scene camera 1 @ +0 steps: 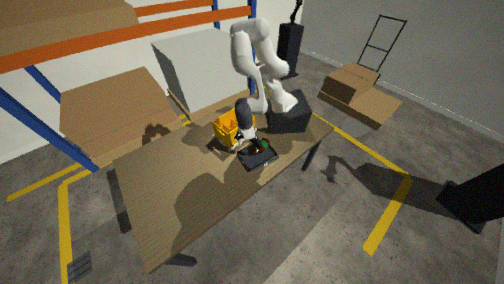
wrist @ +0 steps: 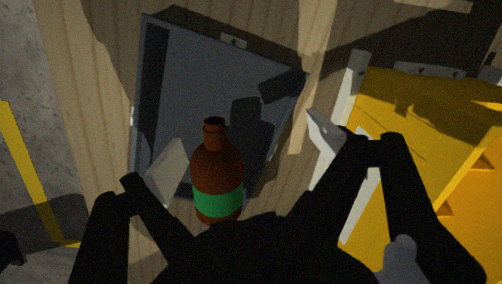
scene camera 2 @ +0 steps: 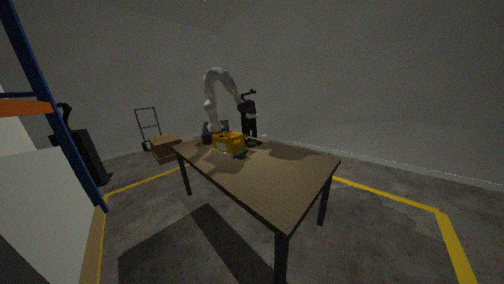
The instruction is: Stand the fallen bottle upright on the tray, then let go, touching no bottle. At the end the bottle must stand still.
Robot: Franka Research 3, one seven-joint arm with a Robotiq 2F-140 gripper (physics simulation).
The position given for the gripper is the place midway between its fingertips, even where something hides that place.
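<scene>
The wrist view takes in the gripper (wrist: 245,137) together with a bottle (wrist: 216,166).
</scene>
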